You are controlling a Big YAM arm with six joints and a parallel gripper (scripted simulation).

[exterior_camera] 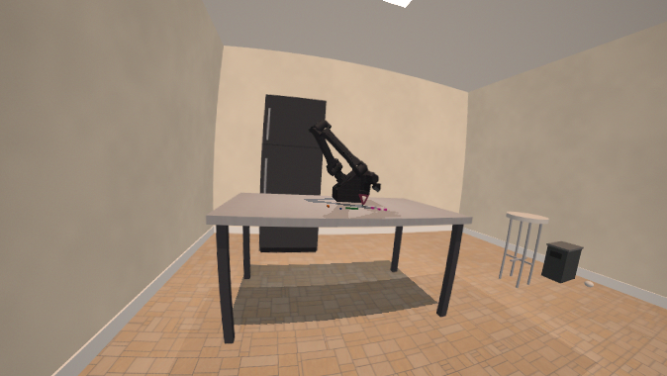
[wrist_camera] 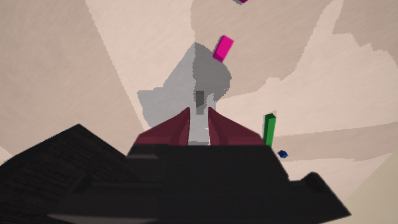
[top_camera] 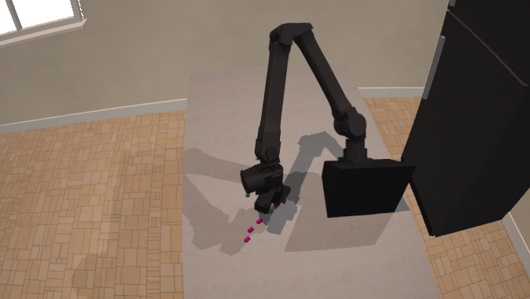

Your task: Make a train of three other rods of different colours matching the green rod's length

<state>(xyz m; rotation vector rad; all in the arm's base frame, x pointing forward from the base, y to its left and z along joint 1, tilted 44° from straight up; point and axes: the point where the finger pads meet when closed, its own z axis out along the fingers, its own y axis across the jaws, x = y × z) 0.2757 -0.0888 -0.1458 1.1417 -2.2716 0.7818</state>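
Now: hand 2 cm above the grey rod. The rest, counted from my hand: blue rod: 19 cm to the right, 8 cm ahead, 2 cm below; then green rod: 11 cm to the right, 7 cm ahead, 2 cm below; then orange rod: 24 cm to the right, 2 cm below, 1 cm behind.
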